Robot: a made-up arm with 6 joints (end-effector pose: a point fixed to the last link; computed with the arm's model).
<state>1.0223 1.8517 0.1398 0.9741 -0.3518 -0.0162</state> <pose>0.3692 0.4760 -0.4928 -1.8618 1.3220 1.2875</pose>
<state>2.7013 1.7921 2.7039 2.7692 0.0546 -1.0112</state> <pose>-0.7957 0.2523 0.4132 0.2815 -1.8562 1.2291</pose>
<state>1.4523 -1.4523 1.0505 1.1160 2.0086 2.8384</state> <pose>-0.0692 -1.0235 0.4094 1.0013 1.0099 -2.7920</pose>
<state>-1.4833 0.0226 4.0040 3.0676 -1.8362 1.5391</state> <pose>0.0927 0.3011 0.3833 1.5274 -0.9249 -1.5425</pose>
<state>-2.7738 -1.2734 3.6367 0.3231 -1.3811 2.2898</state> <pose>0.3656 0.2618 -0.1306 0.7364 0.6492 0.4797</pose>
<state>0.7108 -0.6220 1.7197 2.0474 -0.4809 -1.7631</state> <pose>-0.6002 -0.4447 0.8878 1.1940 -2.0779 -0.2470</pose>
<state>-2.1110 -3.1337 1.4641 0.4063 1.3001 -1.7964</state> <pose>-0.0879 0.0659 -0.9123 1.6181 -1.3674 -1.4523</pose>
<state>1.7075 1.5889 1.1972 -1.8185 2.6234 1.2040</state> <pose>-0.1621 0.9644 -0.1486 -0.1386 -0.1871 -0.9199</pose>
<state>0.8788 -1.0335 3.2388 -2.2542 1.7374 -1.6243</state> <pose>-0.5615 -0.5598 0.0658 0.7989 -1.0583 -0.8143</pose>
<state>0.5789 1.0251 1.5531 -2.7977 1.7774 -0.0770</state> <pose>0.7154 0.6015 0.6538 2.2894 0.1613 -1.4959</pose>
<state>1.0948 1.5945 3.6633 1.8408 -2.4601 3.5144</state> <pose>0.0937 0.2510 0.4885 -2.4434 0.3940 1.1060</pose>
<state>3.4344 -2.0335 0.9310 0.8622 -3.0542 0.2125</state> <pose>0.9385 0.3638 -0.1230 0.2735 -0.9094 -2.8089</pose>
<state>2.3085 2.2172 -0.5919 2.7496 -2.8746 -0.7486</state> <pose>-0.1112 -0.0411 -0.4038 -1.2698 -2.5685 0.4345</pose>
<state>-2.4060 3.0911 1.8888 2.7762 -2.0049 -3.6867</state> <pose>-0.1016 -0.2419 -0.8626 -0.8322 -1.0159 -2.2921</pose>
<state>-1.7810 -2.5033 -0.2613 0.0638 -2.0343 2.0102</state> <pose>0.0191 0.6584 0.0341 -1.4796 1.6875 -1.3226</pose>
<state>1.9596 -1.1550 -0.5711 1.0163 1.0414 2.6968</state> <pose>0.1360 -0.1668 0.7272 -0.4732 -1.8788 -1.5981</pose>
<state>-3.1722 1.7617 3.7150 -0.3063 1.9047 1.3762</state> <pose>-0.4346 0.1268 0.4817 1.6870 0.7632 -0.4197</pose>
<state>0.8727 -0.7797 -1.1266 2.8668 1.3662 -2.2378</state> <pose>-0.0650 0.1007 0.4382 -1.0853 1.2813 1.5578</pose>
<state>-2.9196 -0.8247 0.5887 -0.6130 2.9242 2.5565</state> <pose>0.2638 0.1593 0.9980 -0.0749 1.2363 0.3115</pose>
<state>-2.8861 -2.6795 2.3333 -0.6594 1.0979 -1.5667</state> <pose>0.1644 0.1402 -0.8488 0.1594 2.1462 1.7149</pose>
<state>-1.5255 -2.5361 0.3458 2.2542 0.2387 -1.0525</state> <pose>0.0383 0.8134 -0.3074 1.8614 1.2128 1.2571</pose>
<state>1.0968 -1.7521 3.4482 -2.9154 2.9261 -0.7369</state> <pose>-0.2789 -0.2896 -0.3844 -0.2278 -1.2472 -1.3389</pose>
